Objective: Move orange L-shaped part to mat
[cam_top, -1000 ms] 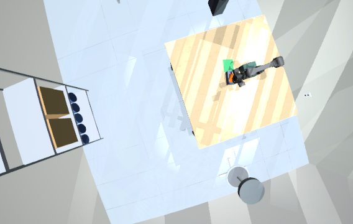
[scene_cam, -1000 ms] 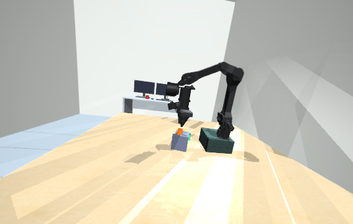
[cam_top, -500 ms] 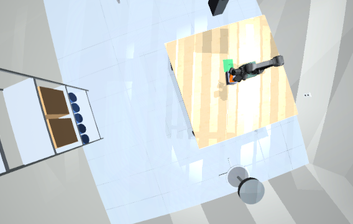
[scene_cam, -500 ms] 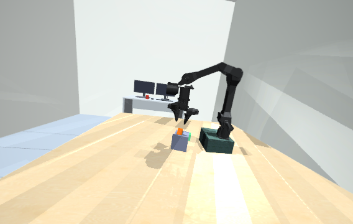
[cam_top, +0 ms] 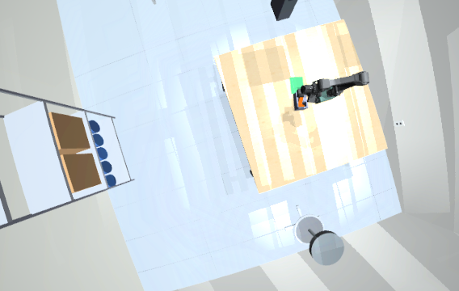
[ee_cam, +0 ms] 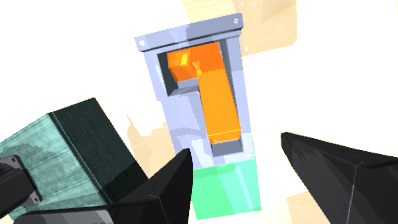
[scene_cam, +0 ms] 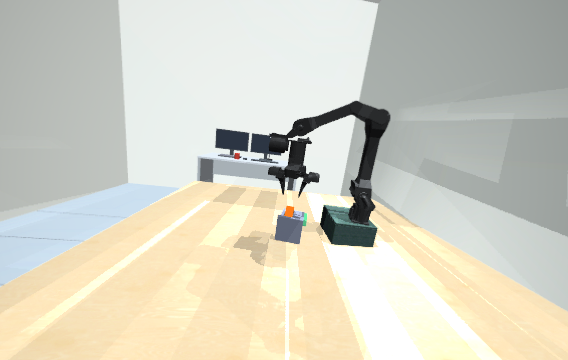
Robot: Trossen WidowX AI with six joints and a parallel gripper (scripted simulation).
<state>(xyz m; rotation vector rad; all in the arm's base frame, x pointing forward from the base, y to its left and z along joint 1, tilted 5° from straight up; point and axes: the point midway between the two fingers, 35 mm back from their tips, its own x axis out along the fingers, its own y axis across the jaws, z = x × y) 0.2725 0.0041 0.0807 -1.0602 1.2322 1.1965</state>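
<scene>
The orange L-shaped part is 20 mm behind my gripper tip, 40 mm to the left of it and 100 mm below it. Round my gripper tip: green mat 30 mm behind, 140 mm to the right, 160 mm below.
</scene>
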